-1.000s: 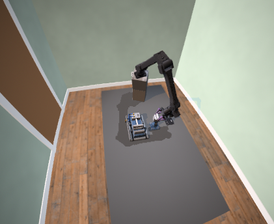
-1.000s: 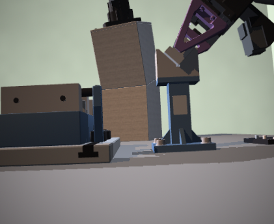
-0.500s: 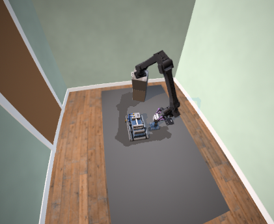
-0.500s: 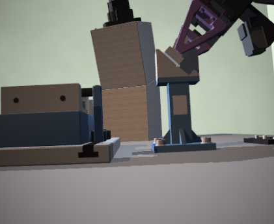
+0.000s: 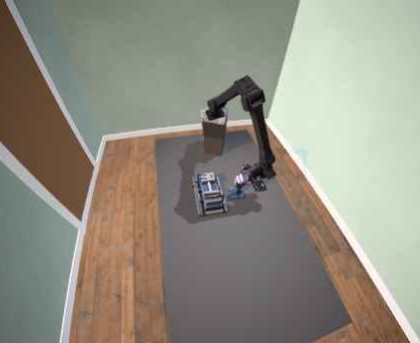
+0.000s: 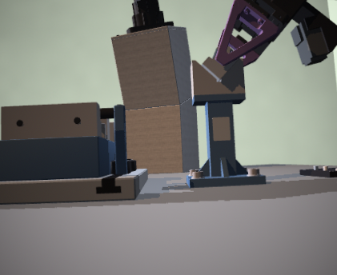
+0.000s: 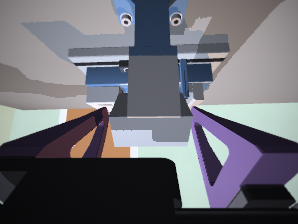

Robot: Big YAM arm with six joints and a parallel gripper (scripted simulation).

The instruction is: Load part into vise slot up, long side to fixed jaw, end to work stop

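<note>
Now: the part 1 cm to the right of my hand. Round my hand: dark work stop rod (3 cm ahead, 16 cm to the right, 7 cm below); moving jaw (1 cm behind, 20 cm to the right, 8 cm below); air cylinder rod (6 cm behind, 19 cm to the right, 8 cm below).
</note>
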